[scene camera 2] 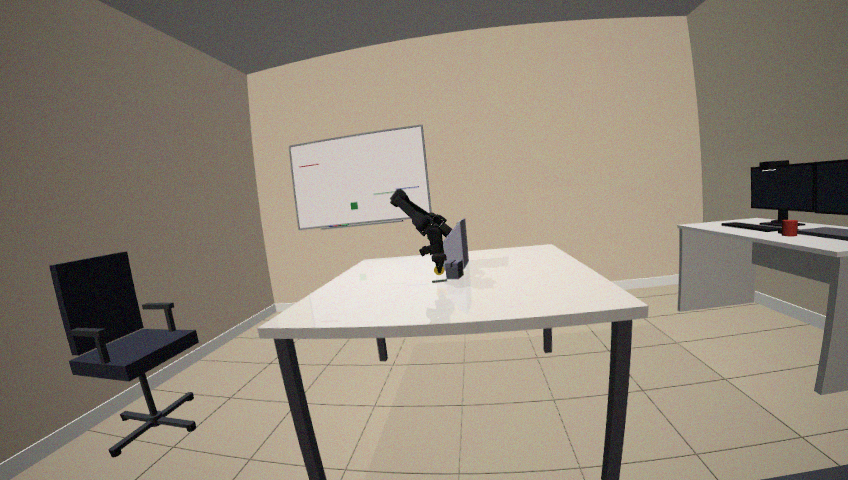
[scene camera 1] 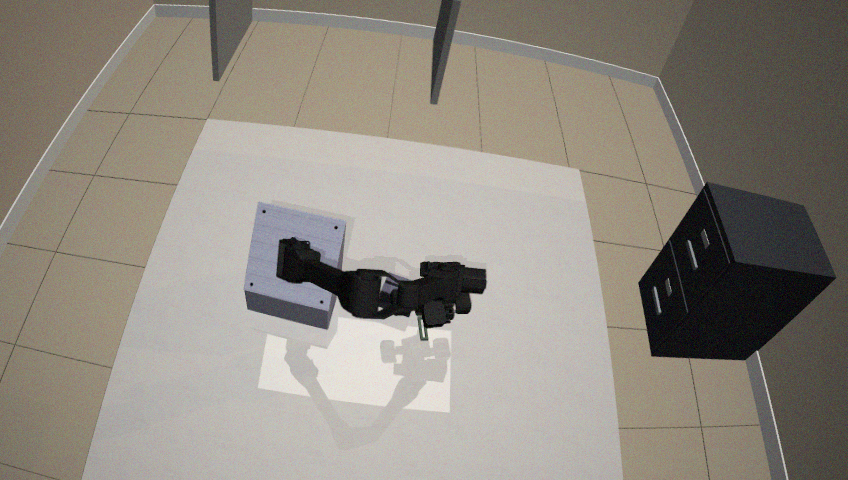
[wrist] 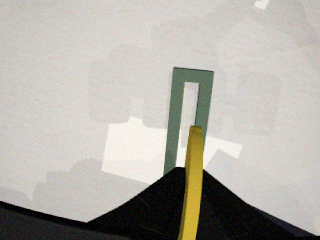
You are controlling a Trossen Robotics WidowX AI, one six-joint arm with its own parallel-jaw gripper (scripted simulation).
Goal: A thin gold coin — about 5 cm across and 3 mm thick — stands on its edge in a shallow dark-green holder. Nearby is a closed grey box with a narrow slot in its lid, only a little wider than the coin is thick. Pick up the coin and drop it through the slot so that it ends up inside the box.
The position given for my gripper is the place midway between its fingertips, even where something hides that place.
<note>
My gripper (scene camera 1: 424, 319) holds a gold coin. Further things: a holder (wrist: 204, 93).
My gripper also shows in the wrist view (wrist: 188, 179).
</note>
